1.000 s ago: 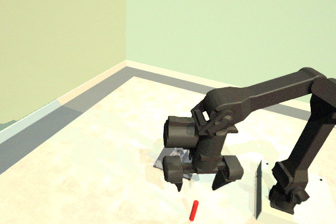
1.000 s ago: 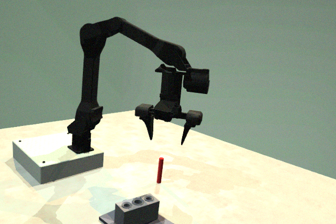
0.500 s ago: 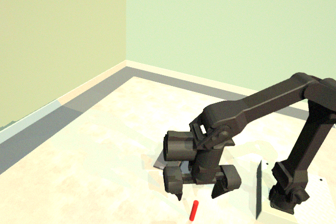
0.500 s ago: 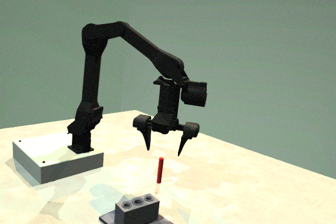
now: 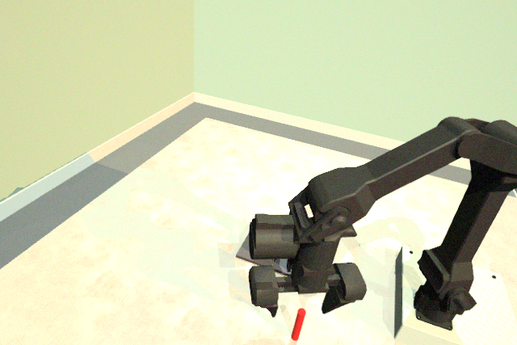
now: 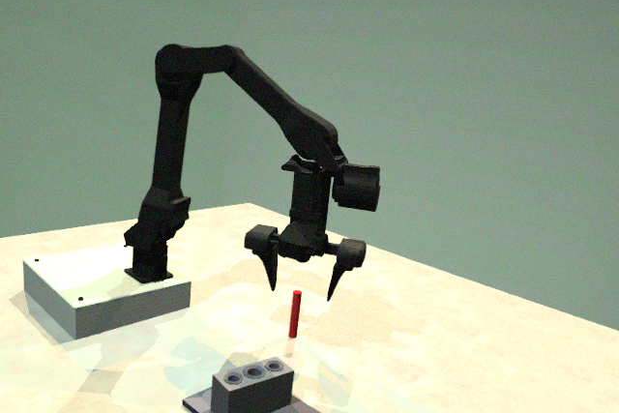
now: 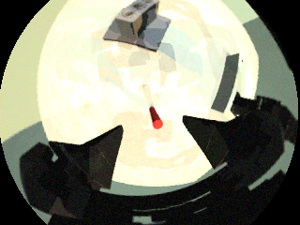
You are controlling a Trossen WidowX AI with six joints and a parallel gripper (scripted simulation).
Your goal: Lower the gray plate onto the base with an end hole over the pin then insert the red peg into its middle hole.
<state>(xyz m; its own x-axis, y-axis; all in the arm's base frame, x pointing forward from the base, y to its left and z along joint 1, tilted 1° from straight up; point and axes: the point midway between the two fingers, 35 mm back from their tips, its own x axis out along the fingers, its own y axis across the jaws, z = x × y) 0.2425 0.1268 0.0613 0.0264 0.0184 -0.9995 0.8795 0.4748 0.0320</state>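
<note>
Right now my gripper tip is 10 mm past the red peg and 40 mm above it. Also, from my gripper tip: dark base (110 mm ahead, 180 mm to the right, 70 mm below); gray plate (100 mm ahead, 190 mm to the right, 30 mm below).
</note>
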